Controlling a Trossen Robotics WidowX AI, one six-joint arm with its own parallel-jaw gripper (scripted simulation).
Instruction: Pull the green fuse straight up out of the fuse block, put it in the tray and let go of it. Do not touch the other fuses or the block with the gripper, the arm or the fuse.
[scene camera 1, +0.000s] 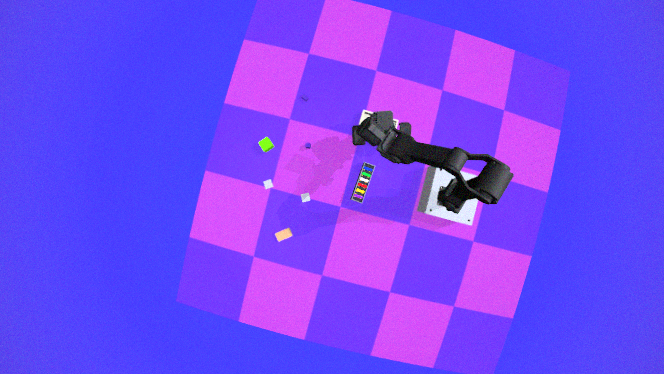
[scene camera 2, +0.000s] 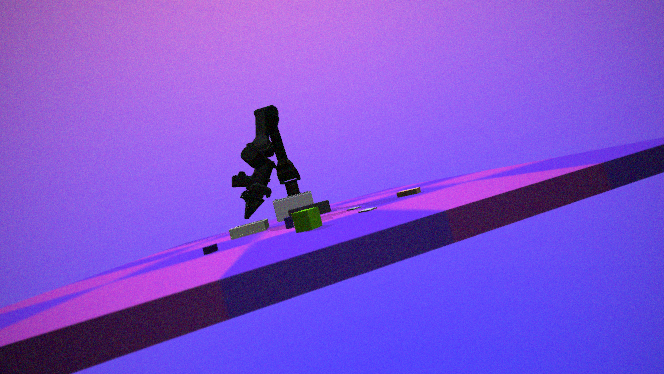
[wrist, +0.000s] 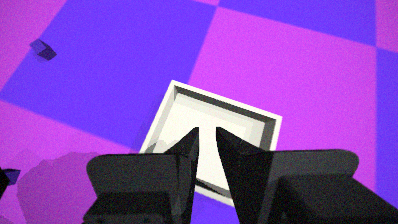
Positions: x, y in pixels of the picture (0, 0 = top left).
Labels:
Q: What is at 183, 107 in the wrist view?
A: A white tray.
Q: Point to my gripper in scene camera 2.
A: At 246, 218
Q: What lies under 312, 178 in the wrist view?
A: My gripper.

